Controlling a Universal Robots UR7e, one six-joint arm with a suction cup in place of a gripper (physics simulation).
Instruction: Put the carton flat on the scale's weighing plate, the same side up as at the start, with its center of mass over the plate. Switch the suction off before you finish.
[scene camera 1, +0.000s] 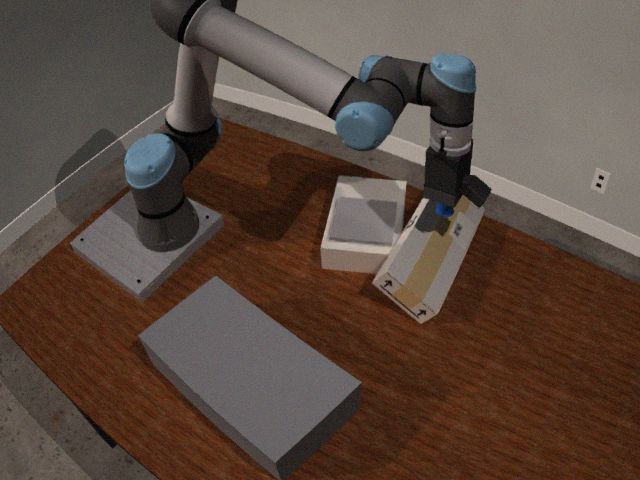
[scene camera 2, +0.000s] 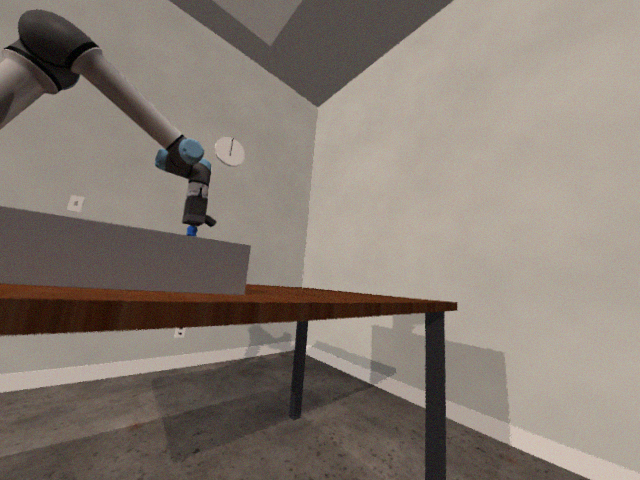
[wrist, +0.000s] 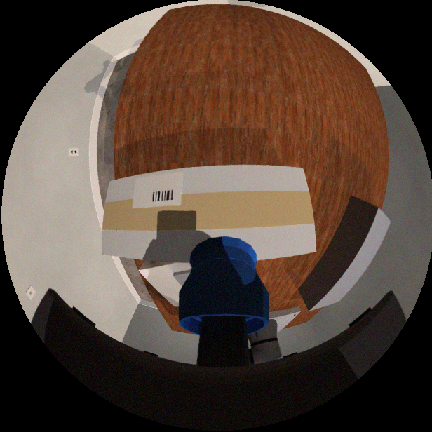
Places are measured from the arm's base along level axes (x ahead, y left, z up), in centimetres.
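Pixels of known places: hand at its tool point: (scene camera 1: 445, 210) (scene camera 2: 191, 235); arm's base at its link origin: (scene camera 1: 168, 228).
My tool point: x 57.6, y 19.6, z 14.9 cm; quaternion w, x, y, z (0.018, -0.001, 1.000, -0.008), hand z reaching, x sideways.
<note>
Ahead of a thing's pixels: the offset from my tool point to its top centre. "spot": to the spot under its first point. Level surfaces: height alone.
The white carton (scene camera 1: 429, 258) (wrist: 250, 207) stands on the table just right of the scale, close to it in scene camera 1. A tan tape strip and a barcode label show on its upper face, and arrows on its near end. The scale @[dz -10.4, dx -19.1, dy +4.2 cm] (scene camera 1: 351, 257) (wrist: 162, 282) is a white box with a bare grey weighing plate @[spot: dz -10.3, dx -17.7, dy +0.1 cm] (scene camera 1: 363, 219). My gripper, a blue suction cup (scene camera 1: 444, 210) (scene camera 2: 191, 231) (wrist: 223, 247), is open, its suction off. It is over the carton's far part, close to the upper face; whether it touches cannot be told. The carton and scale do not show in scene camera 2.
A large grey block @[dz -8.3, dx -17.6, dy -42.2 cm] (scene camera 1: 248, 366) (scene camera 2: 124, 258) (wrist: 345, 255) lies on the table @[dz -18.2 cm] (scene camera 1: 516, 361) (scene camera 2: 320, 297) (wrist: 250, 90) in the foreground of scene camera 1. The arm's base plate (scene camera 1: 103, 253) is at the left. A wall stands behind the table's far edge.
</note>
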